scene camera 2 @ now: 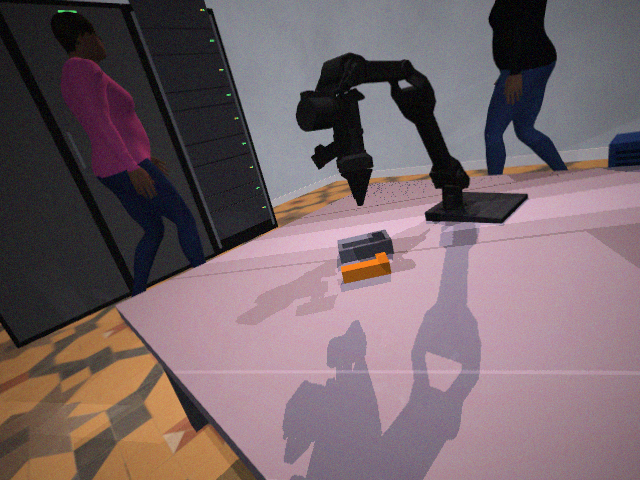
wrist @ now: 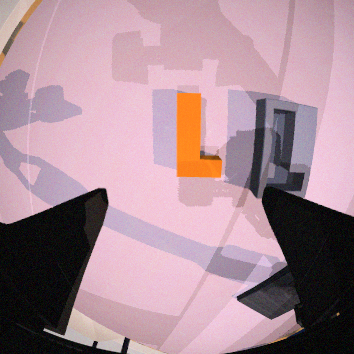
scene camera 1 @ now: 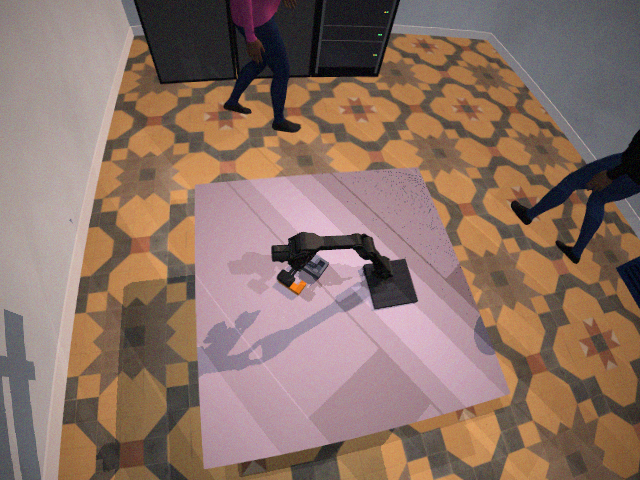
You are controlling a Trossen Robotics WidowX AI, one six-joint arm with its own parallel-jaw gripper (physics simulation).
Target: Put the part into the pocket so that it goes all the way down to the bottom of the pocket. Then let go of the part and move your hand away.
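Places are measured from the arm's base along level axes (x ahead, y left, z up), in centimetres.
Where they show: gripper, between the fingertips: (scene camera 2: 358, 202) (wrist: 186, 195) (scene camera 1: 294, 273); arm's base, origin of its link: (scene camera 2: 452, 206) (scene camera 1: 380, 273).
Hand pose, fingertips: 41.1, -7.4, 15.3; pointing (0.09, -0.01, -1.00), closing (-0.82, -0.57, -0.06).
Note:
Things, the pixels of their top centre, and the offset from my fingertips, as dx, dy, dz. Level surfaces: height alone.
- orange L-shaped block, centre of its top: (wrist: 199, 135) (scene camera 2: 363, 261) (scene camera 1: 292, 281) -0.5, -2.2, -14.7
- grey block with the L-shaped pocket, centre of its top: (wrist: 290, 152) (scene camera 2: 362, 239) (scene camera 1: 311, 261) -11.9, -8.4, -14.0
- pinkish table, height of its surface: dz -17.7
The part, an orange L-shaped block (scene camera 1: 298, 287) (scene camera 2: 366, 270) (wrist: 189, 135), lies on the table, outside the pocket. The grey block with the L-shaped pocket (scene camera 1: 323, 269) (scene camera 2: 355, 255) (wrist: 261, 150) stands close beside it, to the right in the wrist view, with a gap between them. The pocket opens upward and shows no part in it. My gripper (scene camera 1: 288, 276) (scene camera 2: 360, 203) (wrist: 186, 195) is open and empty, raised above the two blocks. In scene camera 1 the gripper hides one end of the part.
The arm's dark base plate (scene camera 1: 398, 298) (scene camera 2: 488, 205) (wrist: 270, 299) is on the pinkish table (scene camera 1: 248, 413) (scene camera 2: 558, 320) (wrist: 140, 280), to the right in both scene views. Two people and dark cabinets (scene camera 1: 191, 46) (scene camera 2: 67, 258) are beyond the table.

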